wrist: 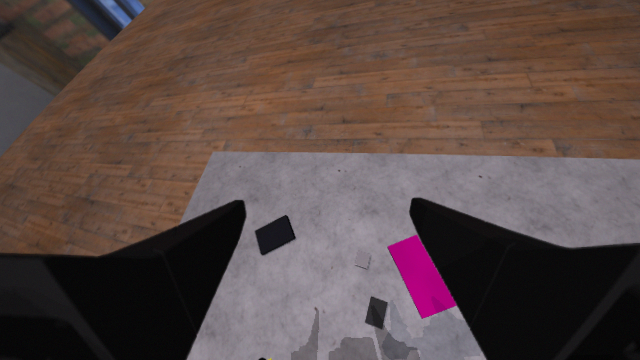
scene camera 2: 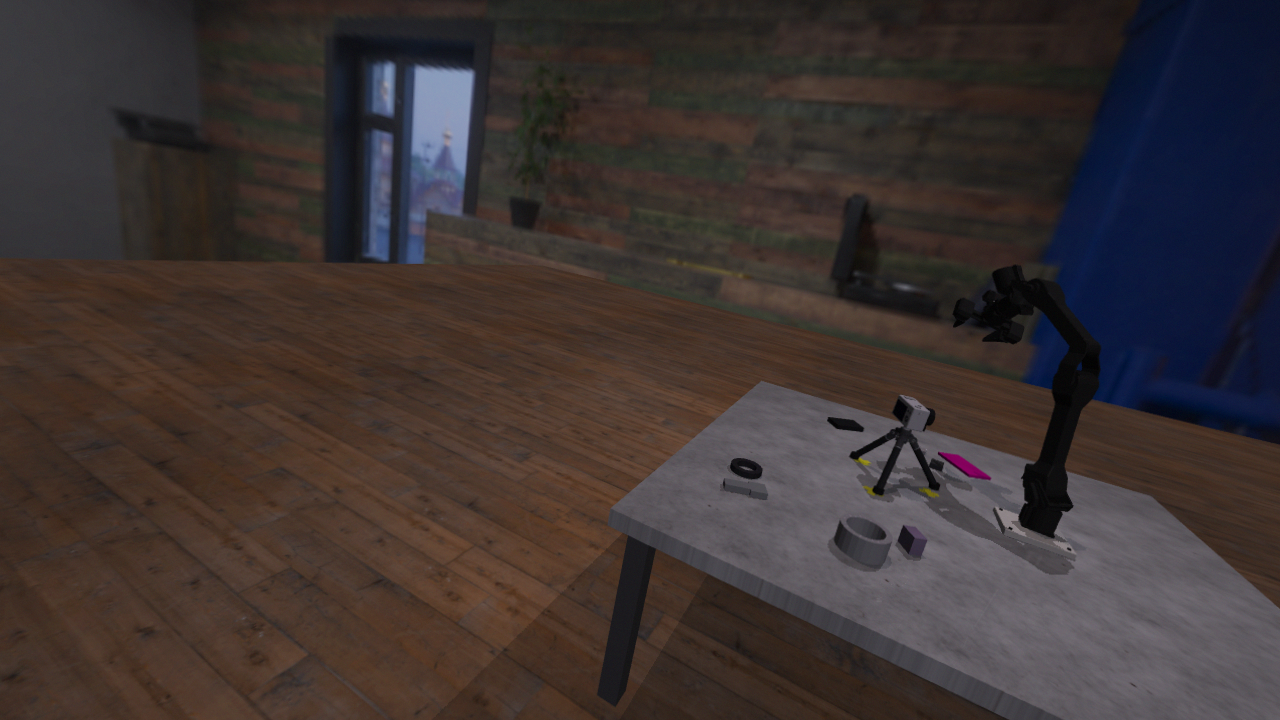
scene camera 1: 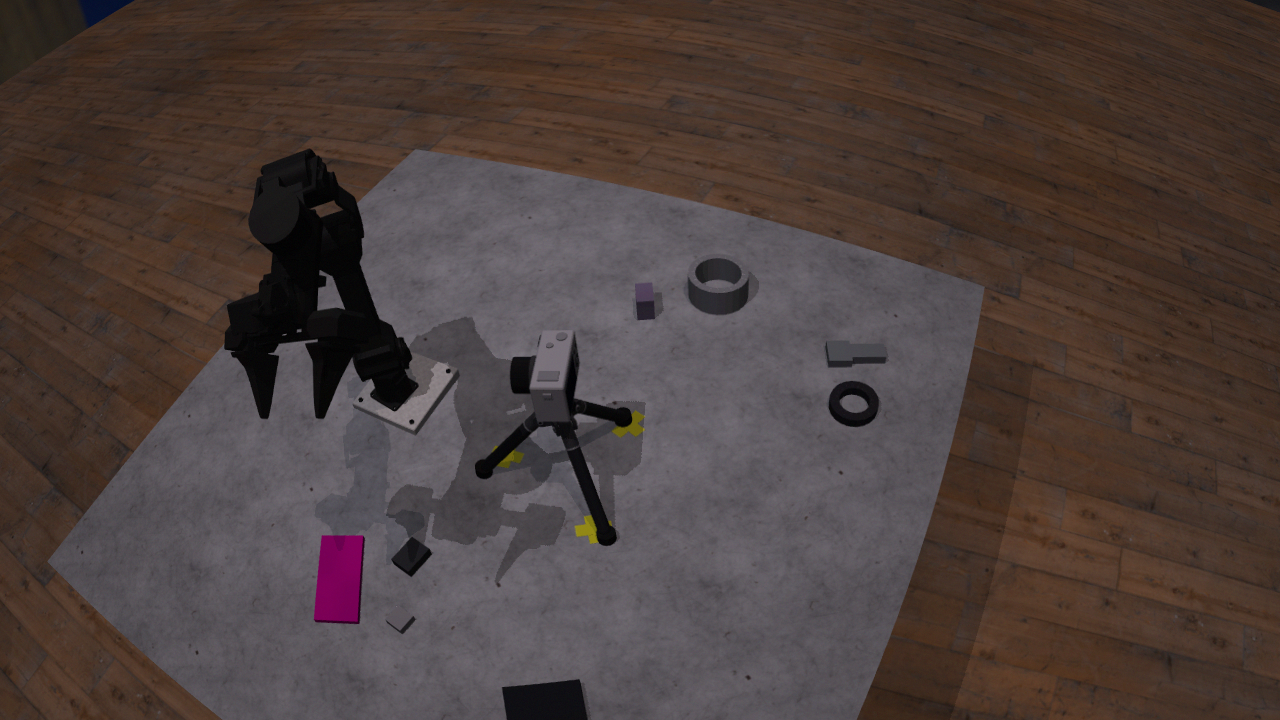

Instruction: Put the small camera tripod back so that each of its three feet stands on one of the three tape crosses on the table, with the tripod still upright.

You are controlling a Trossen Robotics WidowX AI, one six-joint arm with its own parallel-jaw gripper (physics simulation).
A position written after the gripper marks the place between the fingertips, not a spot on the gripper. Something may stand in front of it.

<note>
The gripper [scene camera 1: 290, 418] is open and holds nothing. A grey block [scene camera 1: 839, 353] rests on the table.
The gripper is seen too in the wrist view [wrist: 328, 206] and in scene camera 2 [scene camera 2: 968, 333]. The wrist view does not show the grey block: it is out of frame.
</note>
